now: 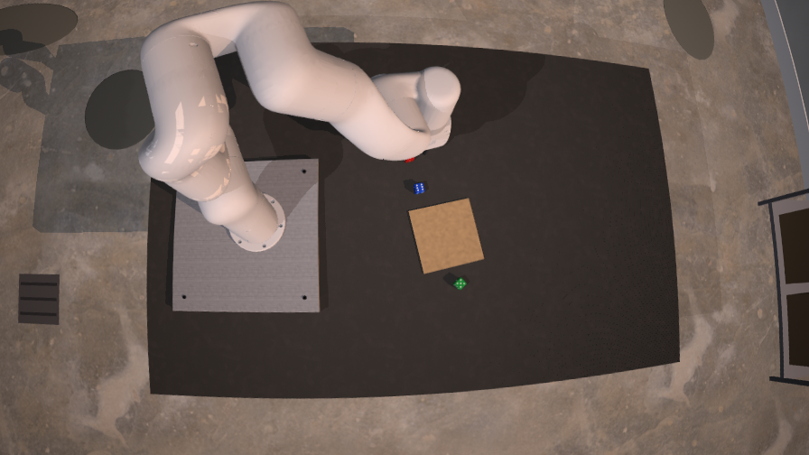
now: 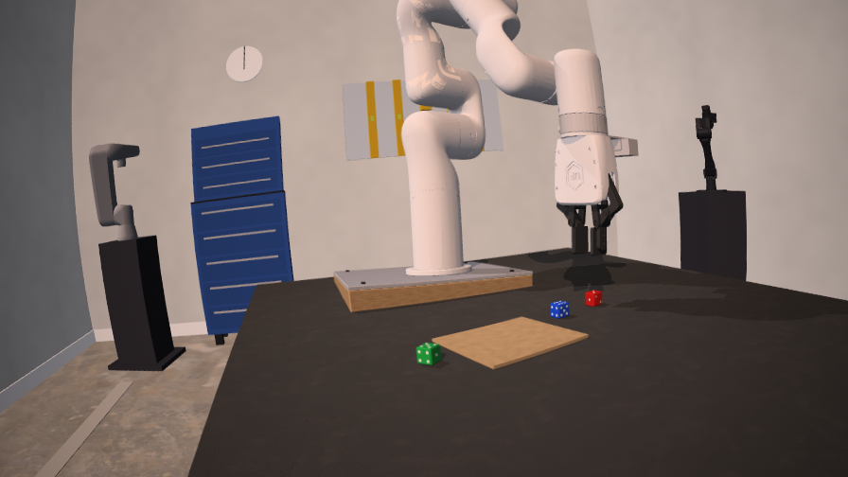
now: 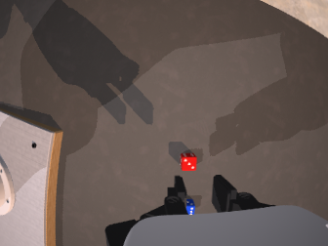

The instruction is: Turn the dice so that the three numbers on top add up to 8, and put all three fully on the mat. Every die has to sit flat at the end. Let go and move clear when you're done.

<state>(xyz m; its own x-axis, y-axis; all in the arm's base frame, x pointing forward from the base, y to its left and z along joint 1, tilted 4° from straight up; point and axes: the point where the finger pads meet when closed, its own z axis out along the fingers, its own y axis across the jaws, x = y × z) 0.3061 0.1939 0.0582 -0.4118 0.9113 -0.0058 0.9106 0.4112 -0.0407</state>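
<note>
The red die lies 9 cm below my hand and 1 cm to the left of it. Also, from my hand: tan mat 15 cm to the right, 11 cm ahead, 10 cm below; green die 25 cm to the right, 15 cm ahead, 9 cm below; blue die 9 cm below, 6 cm to the right, 3 cm ahead.
</note>
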